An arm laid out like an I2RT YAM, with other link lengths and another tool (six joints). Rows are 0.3 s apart.
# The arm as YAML. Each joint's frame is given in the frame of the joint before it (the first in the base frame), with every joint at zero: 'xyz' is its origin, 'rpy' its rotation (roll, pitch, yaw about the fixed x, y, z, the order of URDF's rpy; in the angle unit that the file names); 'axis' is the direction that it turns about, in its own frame. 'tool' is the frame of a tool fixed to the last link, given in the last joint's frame.
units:
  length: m
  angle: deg
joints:
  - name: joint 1
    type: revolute
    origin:
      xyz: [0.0, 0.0, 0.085]
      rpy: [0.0, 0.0, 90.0]
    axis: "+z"
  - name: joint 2
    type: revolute
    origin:
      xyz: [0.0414, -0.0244, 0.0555]
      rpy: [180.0, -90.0, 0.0]
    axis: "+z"
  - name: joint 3
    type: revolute
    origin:
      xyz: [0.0, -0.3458, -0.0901]
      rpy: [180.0, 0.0, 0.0]
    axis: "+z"
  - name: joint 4
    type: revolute
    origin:
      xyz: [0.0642, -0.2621, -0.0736]
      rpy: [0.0, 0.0, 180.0]
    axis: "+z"
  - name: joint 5
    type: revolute
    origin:
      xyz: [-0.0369, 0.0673, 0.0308]
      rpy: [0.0, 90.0, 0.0]
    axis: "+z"
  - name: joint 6
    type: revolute
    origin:
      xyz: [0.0, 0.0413, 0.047]
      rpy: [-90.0, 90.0, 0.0]
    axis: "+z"
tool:
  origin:
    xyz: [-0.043, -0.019, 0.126]
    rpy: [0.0, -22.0, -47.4]
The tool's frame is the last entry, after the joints.
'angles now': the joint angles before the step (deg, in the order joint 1, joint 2, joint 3, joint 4, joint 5, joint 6). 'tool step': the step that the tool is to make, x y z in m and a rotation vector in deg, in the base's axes. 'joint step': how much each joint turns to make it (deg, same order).
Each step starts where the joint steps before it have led.
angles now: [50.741 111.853 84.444 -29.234 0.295 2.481]
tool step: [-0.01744 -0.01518 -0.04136 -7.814 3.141 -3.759]
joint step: [1.836 2.864 -2.446 -2.952 4.809 3.716]
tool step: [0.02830 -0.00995 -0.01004 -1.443 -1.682 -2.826]
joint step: [-2.557 2.141 1.201 0.941 2.120 -0.699]
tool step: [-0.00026 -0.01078 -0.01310 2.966 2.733 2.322]
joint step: [-2.579 -0.611 -4.240 4.262 -5.727 -2.711]
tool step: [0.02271 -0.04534 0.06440 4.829 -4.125 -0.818]
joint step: [-6.623 -9.465 -1.377 -1.770 -3.322 -4.787]
